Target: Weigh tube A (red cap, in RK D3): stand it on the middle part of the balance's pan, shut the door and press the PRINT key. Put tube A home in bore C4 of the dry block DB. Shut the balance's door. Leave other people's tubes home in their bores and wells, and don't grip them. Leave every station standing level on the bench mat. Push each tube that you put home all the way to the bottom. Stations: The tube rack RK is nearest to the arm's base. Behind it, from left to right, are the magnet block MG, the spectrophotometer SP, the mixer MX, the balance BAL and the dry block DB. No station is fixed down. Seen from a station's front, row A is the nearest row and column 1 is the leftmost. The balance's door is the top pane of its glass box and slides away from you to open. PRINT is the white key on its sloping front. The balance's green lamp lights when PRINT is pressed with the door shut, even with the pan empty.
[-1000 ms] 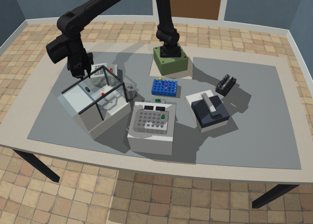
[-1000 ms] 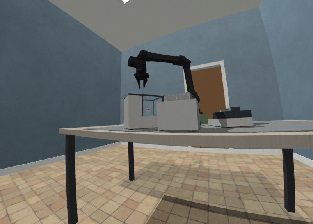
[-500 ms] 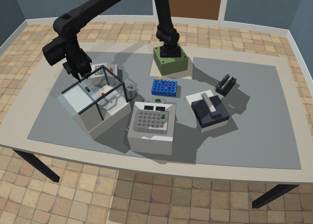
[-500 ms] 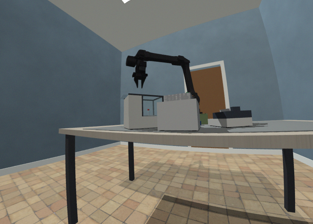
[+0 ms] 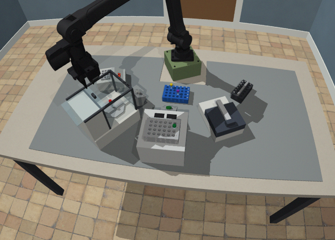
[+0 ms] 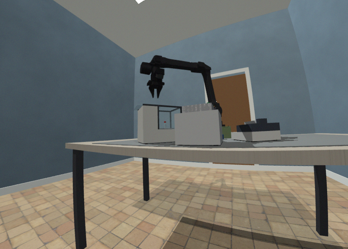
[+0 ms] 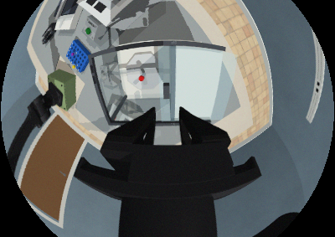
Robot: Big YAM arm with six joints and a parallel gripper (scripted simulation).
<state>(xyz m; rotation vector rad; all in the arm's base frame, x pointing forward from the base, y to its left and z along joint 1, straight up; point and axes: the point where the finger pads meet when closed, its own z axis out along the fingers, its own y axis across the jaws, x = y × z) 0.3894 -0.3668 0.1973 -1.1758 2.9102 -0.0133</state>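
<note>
The balance door lies 2 cm ahead of my hand, 2 cm to the right of it and 7 cm below it. Round my hand: blue tube rack RK (18 cm behind, 33 cm to the left, 27 cm below); grey well block (12 cm ahead, 28 cm to the left, 13 cm below); spectrophotometer SP (2 cm behind, 54 cm to the left, 22 cm below).
</note>
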